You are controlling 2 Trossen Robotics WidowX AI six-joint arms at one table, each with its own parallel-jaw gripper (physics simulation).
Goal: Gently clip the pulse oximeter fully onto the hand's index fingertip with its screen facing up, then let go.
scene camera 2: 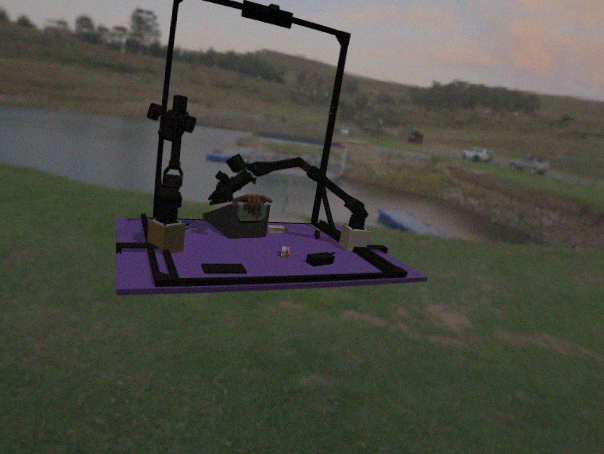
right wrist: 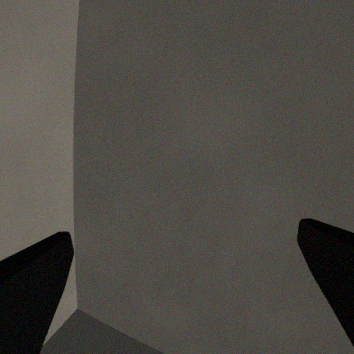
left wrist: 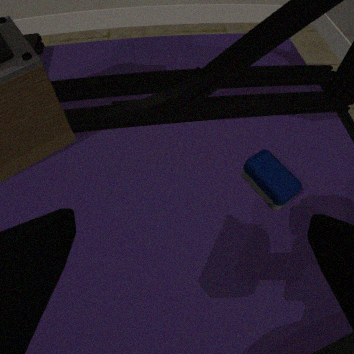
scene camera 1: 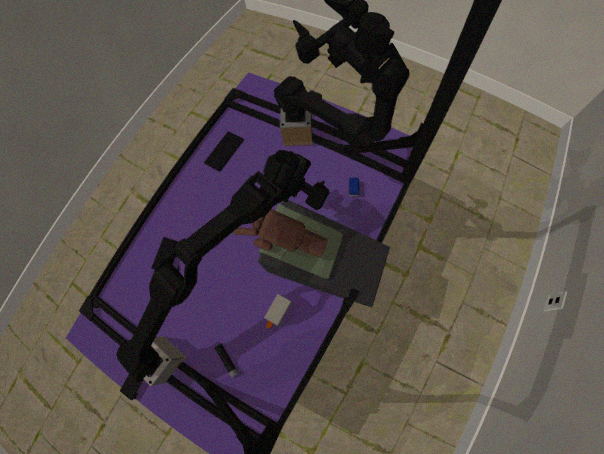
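Where they show: left gripper, fingertip midpoint: (scene camera 2: pixel 208 201) (left wrist: pixel 194 223) (scene camera 1: pixel 310 173); right gripper, fingertip midpoint: (scene camera 2: pixel 165 114) (right wrist: pixel 186 236) (scene camera 1: pixel 309 10); left arm's base at its link origin: (scene camera 2: pixel 356 227) (scene camera 1: pixel 148 361); right arm's base at its link origin: (scene camera 2: pixel 167 221) (scene camera 1: pixel 295 114).
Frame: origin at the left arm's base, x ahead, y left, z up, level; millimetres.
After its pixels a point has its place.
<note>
A brown hand (scene camera 1: pixel 282 230) @[x 508, y -101, z 84 mm] (scene camera 2: pixel 254 199) @[x 502, y -24, z 85 mm] lies on a green pad (scene camera 1: pixel 320 268) @[x 497, y -226, z 4 mm] on a dark sloped block (scene camera 1: pixel 367 265) @[x 593, y -324, z -60 mm] (scene camera 2: pixel 235 227) @[x 567, y -40, z -51 mm]; its index fingertip is hard to make out. A small white and pink object (scene camera 2: pixel 285 251) @[x 388, y 164, z -79 mm] stands on the table, too small to tell if it is the oximeter. A blue block with a pale underside (scene camera 1: pixel 354 186) @[x 786, y -151, z -73 mm] (left wrist: pixel 272 177) @[x 783, y -144, z -73 mm] lies flat beyond the hand; no screen shows on it. My left gripper (scene camera 1: pixel 310 185) @[x 693, y -53, z 51 mm] (scene camera 2: pixel 216 189) (left wrist: pixel 194 223) @[x 693, y -53, z 51 mm] is open and empty above the table beside the sloped block. My right gripper (scene camera 1: pixel 317 17) @[x 901, y 82, z 396 mm] (scene camera 2: pixel 171 118) @[x 901, y 82, z 396 mm] (right wrist: pixel 186 236) @[x 901, y 82, z 396 mm] is open, raised high.
A white box with an orange tip (scene camera 1: pixel 278 309) @[x 341, y -188, z -77 mm] and a black cylinder (scene camera 1: pixel 226 359) @[x 132, y -155, z -80 mm] lie at the lower part of the table in scene camera 1. A flat black slab (scene camera 1: pixel 224 151) @[x 654, y 306, z -97 mm] (scene camera 2: pixel 224 268) @[x 656, y 320, z -97 mm] and a black case (scene camera 2: pixel 320 258) @[x 263, y 242, z -74 mm] are also there. Black frame bars (scene camera 1: pixel 150 200) @[x 355, y 400, z -85 mm] edge the table.
</note>
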